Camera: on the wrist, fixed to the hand. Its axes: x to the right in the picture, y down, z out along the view.
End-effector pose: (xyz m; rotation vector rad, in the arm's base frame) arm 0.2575 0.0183 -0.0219 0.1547 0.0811 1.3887
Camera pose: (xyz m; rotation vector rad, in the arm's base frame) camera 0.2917 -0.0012 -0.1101 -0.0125 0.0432 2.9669
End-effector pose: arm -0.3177 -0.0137 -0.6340 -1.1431 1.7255 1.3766
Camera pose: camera -0.2625 -0.0919 -0.6209 -0.2844 -2.1540 -1.6238
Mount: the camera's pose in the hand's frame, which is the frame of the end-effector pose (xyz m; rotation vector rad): -0.0160 -0.0504 -0.0808 -0.0830 0.1812 1.5687
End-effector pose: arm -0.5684 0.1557 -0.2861 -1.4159 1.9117 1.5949
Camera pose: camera -0.4915 0.0982 -0.2759 -0.1844 -2.0610 -1.2100
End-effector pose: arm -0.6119 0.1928 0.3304 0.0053 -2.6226 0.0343
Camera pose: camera -0.5574 0.1444 0.3938 -1.8803 -1.7988 0.4188
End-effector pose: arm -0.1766 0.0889 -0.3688 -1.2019 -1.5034 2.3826
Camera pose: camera -0.1295 0.1669 -0.3368 1.6636 0.2285 -1.2705
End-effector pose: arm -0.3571 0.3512 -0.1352 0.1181 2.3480 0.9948
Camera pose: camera -0.3808 0.2593 -0.1172 -1.7752 -1.7375 -1.4635
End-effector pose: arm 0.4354 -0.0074 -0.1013 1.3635 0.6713 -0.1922
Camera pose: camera 0.3707 0.0535 -0.1391 1.4771 -0.3748 1.1956
